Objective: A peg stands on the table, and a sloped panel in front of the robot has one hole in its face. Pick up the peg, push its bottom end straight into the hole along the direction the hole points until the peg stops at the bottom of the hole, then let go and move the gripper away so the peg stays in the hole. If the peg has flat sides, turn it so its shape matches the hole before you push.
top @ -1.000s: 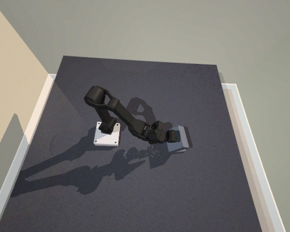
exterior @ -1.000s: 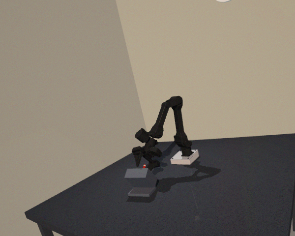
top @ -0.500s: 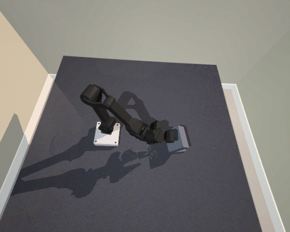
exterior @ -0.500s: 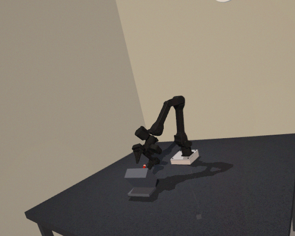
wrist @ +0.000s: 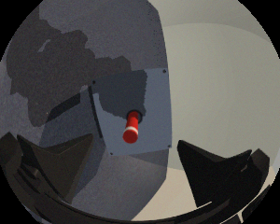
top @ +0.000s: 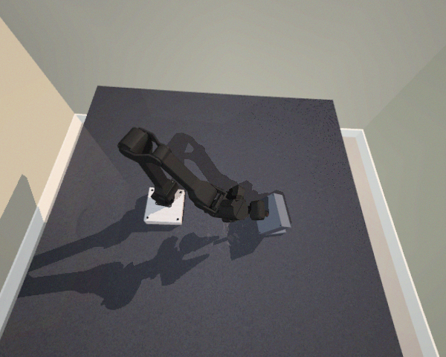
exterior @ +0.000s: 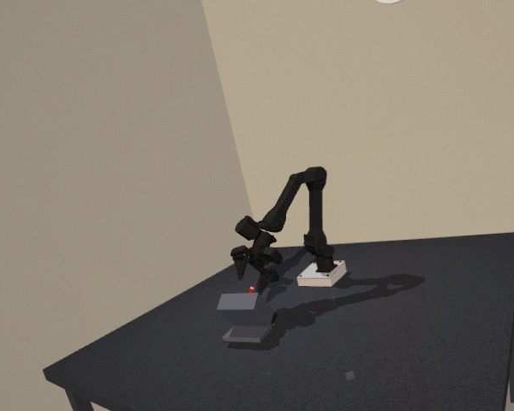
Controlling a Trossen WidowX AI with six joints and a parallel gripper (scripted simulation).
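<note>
My gripper tip is 10 mm short of the red peg, 10 mm to the right of it and 20 mm above it. Also, from my gripper tip: sloped panel: 60 mm ahead, 30 mm to the left, 50 mm below; low grey foot: 80 mm ahead, 30 mm to the left, 120 mm below.
</note>
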